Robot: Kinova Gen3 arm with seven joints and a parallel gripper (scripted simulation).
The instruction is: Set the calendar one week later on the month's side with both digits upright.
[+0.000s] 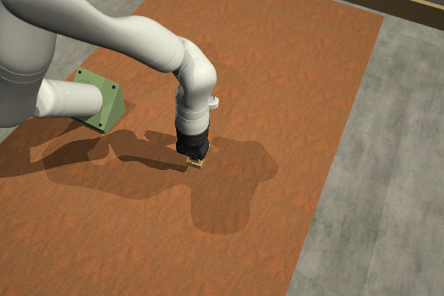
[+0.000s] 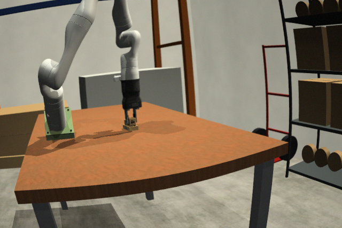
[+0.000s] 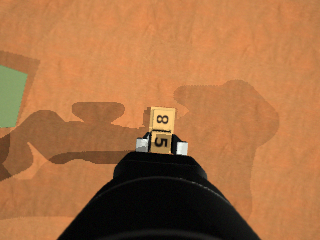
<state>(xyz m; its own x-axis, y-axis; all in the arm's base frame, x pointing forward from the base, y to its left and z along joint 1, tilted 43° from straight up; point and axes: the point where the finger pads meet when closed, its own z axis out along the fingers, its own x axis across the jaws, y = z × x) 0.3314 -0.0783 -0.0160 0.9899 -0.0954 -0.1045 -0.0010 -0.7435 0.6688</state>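
Right now my hand is 40 mm above the wooden calendar tray and 20 mm to the right of it.
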